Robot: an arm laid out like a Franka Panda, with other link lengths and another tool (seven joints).
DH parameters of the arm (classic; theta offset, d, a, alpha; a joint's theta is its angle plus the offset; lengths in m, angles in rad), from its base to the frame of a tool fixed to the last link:
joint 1: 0 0.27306 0 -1.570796
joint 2: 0 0 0 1.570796
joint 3: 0 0.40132 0.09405 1.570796
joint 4: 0 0 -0.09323 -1.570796
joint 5: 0 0.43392 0 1.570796
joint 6: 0 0 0.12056 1.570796
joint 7: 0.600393 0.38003 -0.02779 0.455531
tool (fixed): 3.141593 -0.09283 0 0
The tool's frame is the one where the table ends.
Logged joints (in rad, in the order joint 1, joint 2, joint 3, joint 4, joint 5, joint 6, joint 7), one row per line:
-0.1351 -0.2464 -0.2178 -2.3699 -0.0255 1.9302 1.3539
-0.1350 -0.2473 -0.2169 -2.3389 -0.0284 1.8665 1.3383
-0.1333 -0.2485 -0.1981 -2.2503 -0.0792 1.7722 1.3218
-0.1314 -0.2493 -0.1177 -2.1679 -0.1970 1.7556 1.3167
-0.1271 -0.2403 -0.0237 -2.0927 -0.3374 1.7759 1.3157
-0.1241 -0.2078 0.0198 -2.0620 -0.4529 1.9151 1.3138
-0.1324 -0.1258 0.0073 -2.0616 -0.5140 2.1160 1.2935
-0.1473 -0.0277 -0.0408 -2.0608 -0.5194 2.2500 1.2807
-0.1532 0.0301 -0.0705 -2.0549 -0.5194 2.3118 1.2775
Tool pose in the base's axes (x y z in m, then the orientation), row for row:
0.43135 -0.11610 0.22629 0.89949 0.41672 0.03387 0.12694
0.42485 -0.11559 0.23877 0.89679 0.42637 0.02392 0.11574
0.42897 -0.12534 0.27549 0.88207 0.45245 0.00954 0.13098
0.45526 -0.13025 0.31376 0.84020 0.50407 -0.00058 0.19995
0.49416 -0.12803 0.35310 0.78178 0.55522 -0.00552 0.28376
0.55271 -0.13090 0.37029 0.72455 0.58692 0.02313 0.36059
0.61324 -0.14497 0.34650 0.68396 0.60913 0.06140 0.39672
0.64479 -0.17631 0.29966 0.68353 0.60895 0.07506 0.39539
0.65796 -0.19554 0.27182 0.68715 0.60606 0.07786 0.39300
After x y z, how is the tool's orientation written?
As a quaternion, x y z w.
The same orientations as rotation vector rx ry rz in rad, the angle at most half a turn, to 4 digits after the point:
2.6180 1.2129 0.0986
2.6270 1.2490 0.0701
2.5614 1.3139 0.0277
2.3487 1.4091 -0.0016
2.0922 1.4859 -0.0148
1.8673 1.5126 0.0596
1.7329 1.5433 0.1556
1.7329 1.5438 0.1903
1.7440 1.5382 0.1976

